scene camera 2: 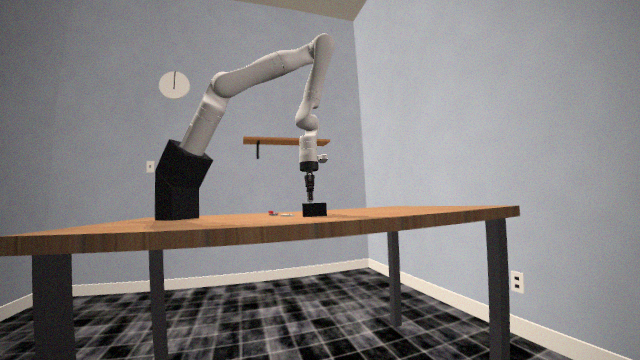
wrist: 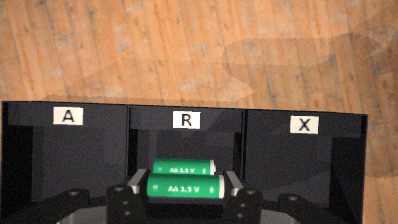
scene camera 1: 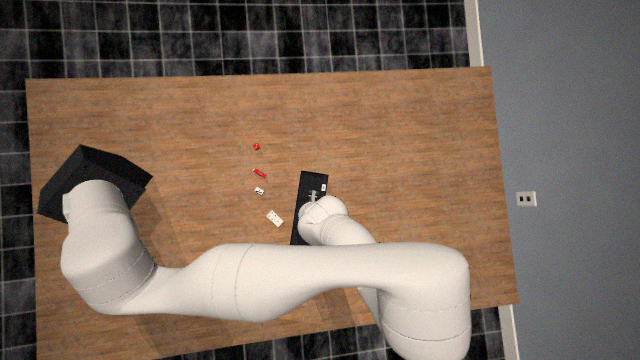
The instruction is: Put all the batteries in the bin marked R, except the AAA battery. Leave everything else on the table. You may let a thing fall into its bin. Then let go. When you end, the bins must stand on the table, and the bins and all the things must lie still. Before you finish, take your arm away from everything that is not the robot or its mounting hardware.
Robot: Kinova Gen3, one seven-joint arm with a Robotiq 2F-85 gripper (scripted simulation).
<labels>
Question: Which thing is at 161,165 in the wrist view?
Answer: A green AA battery.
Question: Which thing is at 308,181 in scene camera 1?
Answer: A black bin.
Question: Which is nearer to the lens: the black bin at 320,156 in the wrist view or the green AA battery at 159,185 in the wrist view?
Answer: The green AA battery.
</labels>
